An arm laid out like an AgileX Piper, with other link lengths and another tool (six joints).
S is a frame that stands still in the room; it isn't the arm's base.
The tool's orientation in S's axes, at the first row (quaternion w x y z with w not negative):
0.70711, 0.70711, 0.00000, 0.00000
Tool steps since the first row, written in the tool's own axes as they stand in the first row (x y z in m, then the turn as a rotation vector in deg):
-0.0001, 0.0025, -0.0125, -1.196, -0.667, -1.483
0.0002, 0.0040, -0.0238, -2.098, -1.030, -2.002
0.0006, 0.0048, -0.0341, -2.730, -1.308, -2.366
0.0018, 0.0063, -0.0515, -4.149, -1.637, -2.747
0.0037, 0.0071, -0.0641, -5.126, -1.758, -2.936
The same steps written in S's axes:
-0.0001, 0.0125, 0.0025, -1.196, 1.483, -0.667
0.0002, 0.0238, 0.0040, -2.098, 2.002, -1.030
0.0006, 0.0341, 0.0048, -2.730, 2.366, -1.308
0.0018, 0.0515, 0.0063, -4.149, 2.747, -1.637
0.0037, 0.0641, 0.0071, -5.126, 2.936, -1.758

